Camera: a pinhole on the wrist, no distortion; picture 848 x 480 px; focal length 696.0 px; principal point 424.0 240.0 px. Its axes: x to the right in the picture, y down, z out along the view. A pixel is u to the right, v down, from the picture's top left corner.
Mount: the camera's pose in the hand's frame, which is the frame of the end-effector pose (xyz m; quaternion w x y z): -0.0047 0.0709 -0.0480 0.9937 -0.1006 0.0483 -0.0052
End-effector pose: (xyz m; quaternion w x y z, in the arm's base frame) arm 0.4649 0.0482 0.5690 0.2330 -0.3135 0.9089 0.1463
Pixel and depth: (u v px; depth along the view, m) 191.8 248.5 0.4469
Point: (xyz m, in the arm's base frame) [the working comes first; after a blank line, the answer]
In the camera's frame: -0.1491 0.0055 0.4469

0.5667 0.3965 0.3056
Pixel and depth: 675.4 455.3 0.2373
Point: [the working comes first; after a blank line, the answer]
In the camera's frame: 0.0857 0.0734 0.2373

0.3259 0.2057 0.4019
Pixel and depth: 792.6 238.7 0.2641
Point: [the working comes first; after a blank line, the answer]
In the camera's frame: 0.1399 -0.0005 0.2641

0.3420 0.1403 0.3343
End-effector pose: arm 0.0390 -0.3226 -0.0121 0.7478 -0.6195 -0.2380 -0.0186
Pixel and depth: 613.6 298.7 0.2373
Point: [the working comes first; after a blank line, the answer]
In the camera's frame: 0.0646 0.0200 0.2373

0.0986 -0.1068 -0.0854
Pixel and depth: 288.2 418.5 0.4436
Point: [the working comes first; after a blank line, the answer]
In the camera's frame: -0.0866 0.1138 0.4436

-0.0385 0.0739 -0.2362
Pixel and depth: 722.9 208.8 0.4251
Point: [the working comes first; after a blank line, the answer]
In the camera's frame: 0.1826 -0.0191 0.4251

0.1579 0.0968 -0.0097
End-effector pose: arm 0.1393 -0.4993 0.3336 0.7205 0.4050 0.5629 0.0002
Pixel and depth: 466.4 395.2 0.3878
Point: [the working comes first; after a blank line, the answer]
In the camera's frame: 0.0236 0.0865 0.3878

0.5179 -0.4985 0.4354
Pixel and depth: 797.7 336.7 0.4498
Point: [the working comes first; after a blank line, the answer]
In the camera's frame: 0.2415 0.0625 0.4498

0.6286 -0.4332 0.2473
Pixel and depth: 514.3 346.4 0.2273
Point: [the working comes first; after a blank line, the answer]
In the camera's frame: 0.0295 0.0347 0.2273

0.3576 -0.4730 0.3894
